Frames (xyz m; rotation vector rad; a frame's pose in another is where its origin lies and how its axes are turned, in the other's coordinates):
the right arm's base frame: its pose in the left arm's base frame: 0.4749 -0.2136 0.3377 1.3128 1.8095 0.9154
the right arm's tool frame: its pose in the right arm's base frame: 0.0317 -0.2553 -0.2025 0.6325 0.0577 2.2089
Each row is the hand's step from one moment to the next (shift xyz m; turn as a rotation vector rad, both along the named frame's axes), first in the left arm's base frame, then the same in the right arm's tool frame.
Working: the left arm's base frame: its pose in the right arm's tool frame: -0.3293 -0.1006 0.1784 2.3863 -0.1635 0.7719

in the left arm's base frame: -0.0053 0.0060 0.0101 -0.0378 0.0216 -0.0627
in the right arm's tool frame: -0.0012 -0.0112 -0.0063 -0.0681 0.0173 0.0299
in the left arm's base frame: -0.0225 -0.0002 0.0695 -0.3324 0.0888 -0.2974
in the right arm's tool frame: 0.0156 -0.0427 -0.0572 -0.4446 0.0827 0.0482
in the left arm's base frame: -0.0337 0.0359 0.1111 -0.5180 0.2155 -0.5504
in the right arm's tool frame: 0.0162 -0.0971 -0.0713 -0.7579 0.1187 0.1708
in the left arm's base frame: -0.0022 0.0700 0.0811 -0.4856 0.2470 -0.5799
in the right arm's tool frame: 0.0174 -0.1044 -0.0165 -0.7549 0.1132 0.2244
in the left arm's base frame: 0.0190 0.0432 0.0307 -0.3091 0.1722 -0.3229
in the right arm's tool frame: 0.0180 -0.0516 0.0137 -0.4623 0.0326 0.1211
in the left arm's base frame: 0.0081 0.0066 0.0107 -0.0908 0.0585 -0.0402
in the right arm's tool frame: 0.0100 -0.0111 0.0012 -0.1114 -0.0292 0.0048
